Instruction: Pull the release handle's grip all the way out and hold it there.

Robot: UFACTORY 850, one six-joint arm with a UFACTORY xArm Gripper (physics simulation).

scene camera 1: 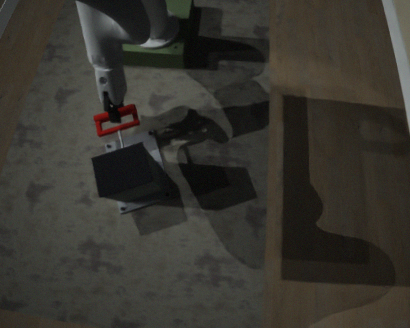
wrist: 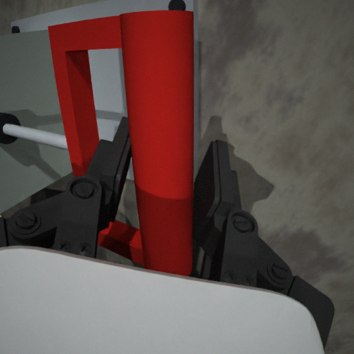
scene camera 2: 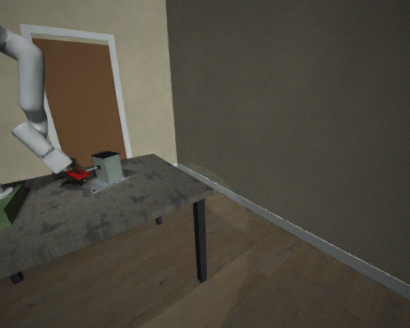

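Observation:
The red release handle's grip is a rounded bar on a rectangular frame. A thin light rod joins the frame to the grey-green box, and a length of the rod shows between them. My gripper is shut on the grip, with one dark finger inside the frame and the other on the outer side. In scene camera 2 the fingers are small and dark. The handle stands out over the edge of the base plate.
The box stands on a light metal base plate with dark bolts at its corners. The plate lies on the mottled grey table. The arm's green base block is behind the gripper.

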